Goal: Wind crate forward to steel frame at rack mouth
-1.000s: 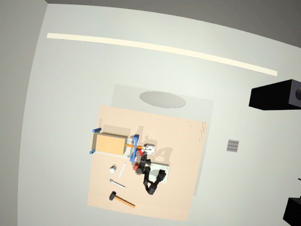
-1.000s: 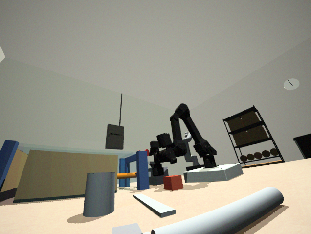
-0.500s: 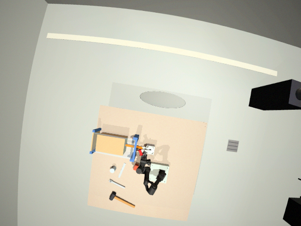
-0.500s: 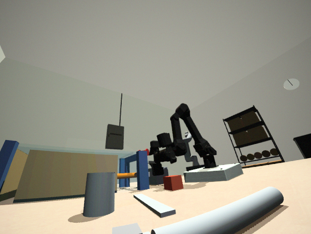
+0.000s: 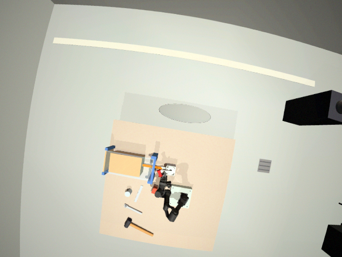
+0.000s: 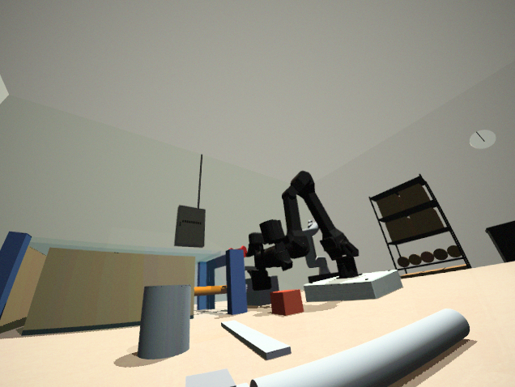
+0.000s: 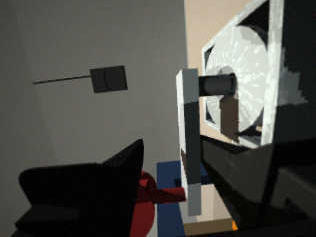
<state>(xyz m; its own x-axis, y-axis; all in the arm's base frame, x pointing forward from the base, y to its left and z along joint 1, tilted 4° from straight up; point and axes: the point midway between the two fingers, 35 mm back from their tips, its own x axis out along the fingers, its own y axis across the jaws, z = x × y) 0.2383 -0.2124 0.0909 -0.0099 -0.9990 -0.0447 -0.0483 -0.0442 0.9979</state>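
Now: gripper tip 1 cm to the right of the winch crank handle, 1 cm short of it and 1 cm above it. From my gripper tip the other things lie so: winch (11 cm below, 6 cm behind, 1 cm to the right); then blue frame (11 cm ahead, 3 cm below, 1 cm to the left); then red knob (5 cm ahead, 2 cm to the left, 2 cm above).
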